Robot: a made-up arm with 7 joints.
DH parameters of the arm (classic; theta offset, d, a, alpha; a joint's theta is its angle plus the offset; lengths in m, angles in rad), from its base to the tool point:
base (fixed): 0 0 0 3.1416
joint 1: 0 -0.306 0 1.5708
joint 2: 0 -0.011 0 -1.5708
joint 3: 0 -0.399 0 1.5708
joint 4: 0 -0.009 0 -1.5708
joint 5: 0 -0.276 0 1.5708
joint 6: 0 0 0 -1.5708
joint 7: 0 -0.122 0 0
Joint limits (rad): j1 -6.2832..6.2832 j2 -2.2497..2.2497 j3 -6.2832..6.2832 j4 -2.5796..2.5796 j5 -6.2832..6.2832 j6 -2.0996..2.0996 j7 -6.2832..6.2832
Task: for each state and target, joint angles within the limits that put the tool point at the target. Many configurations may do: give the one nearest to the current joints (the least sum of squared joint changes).
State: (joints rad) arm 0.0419 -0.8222 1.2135 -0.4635 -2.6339 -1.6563 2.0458
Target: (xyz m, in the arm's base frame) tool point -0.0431 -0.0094 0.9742
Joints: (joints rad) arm 0.0467 0.0187 1.2390 -0.4865 -2.7667 -1.8245 2.0458
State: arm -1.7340 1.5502 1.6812 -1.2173 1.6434 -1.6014 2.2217
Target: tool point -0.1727 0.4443 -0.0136
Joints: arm -1.5409 1.8542 1.8925 -1.1794 1.6521 -1.6272 2.2217
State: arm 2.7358 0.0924 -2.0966 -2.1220 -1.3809 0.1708 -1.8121
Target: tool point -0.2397 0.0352 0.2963
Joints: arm 2.5685 0.4485 -2.3775 -2.5423 -1.3806 -0.0027 -1.8121
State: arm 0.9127 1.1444 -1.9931 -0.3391 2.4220 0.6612 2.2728
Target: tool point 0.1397 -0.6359 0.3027
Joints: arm 0.9349 1.2292 -2.0288 -0.8787 2.4943 0.9534 2.2728
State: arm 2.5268 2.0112 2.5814 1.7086 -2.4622 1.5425 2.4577
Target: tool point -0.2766 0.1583 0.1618
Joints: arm 2.7500 2.2497 2.0274 2.4086 -2.0817 1.6690 2.4577
